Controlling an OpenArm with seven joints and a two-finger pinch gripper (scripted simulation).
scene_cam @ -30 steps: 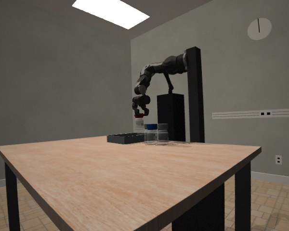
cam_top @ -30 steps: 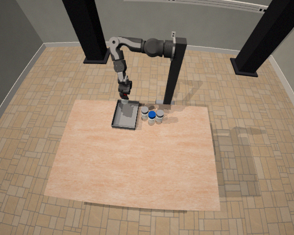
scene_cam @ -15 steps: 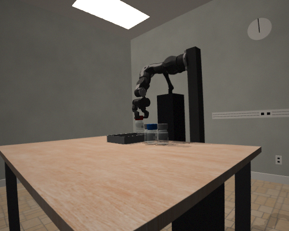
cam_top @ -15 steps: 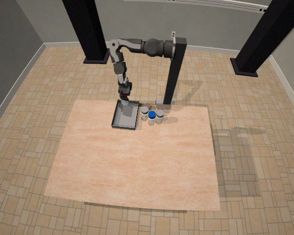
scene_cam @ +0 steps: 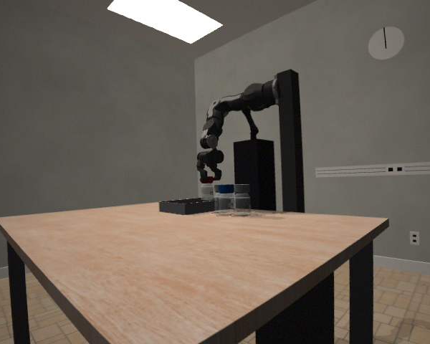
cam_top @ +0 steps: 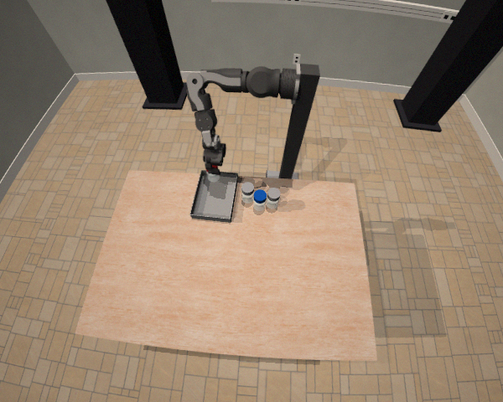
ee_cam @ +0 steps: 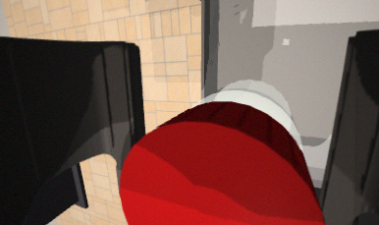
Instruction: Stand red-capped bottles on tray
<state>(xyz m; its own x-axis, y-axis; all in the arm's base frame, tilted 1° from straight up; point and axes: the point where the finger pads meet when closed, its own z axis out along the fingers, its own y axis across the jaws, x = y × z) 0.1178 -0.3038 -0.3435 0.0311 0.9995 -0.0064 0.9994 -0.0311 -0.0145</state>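
Now: the dark grey tray 110 mm below my hand and 80 mm ahead of it. Also, from my hand: red-capped bottle (50 mm below, 20 mm to the right); blue-capped bottle (200 mm to the left, 110 mm ahead, 80 mm below).
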